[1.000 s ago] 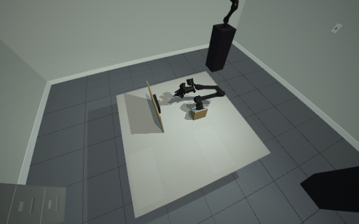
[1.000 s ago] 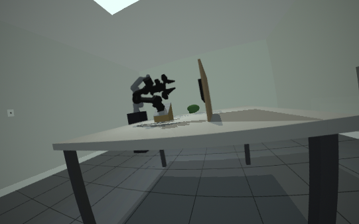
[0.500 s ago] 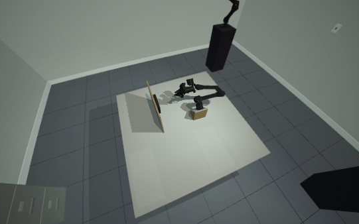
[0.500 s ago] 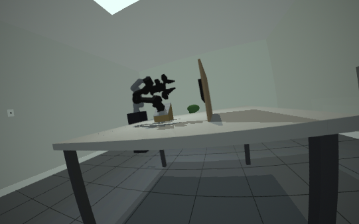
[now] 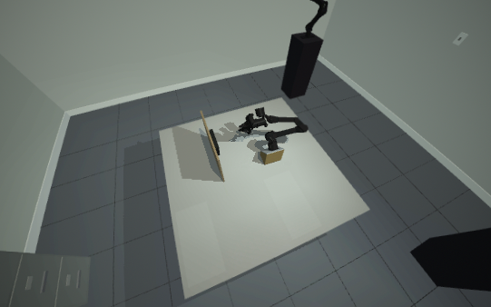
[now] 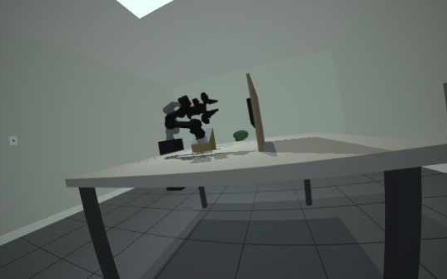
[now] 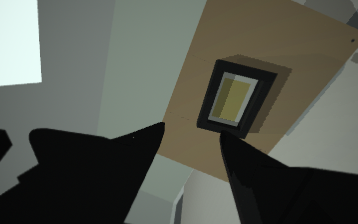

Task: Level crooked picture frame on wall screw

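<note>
My gripper tip is now 200 mm short of the picture frame, 90 mm above it and 20 mm to the left of it. Also, from my gripper tip: panel (210 mm ahead, 110 mm below).
</note>
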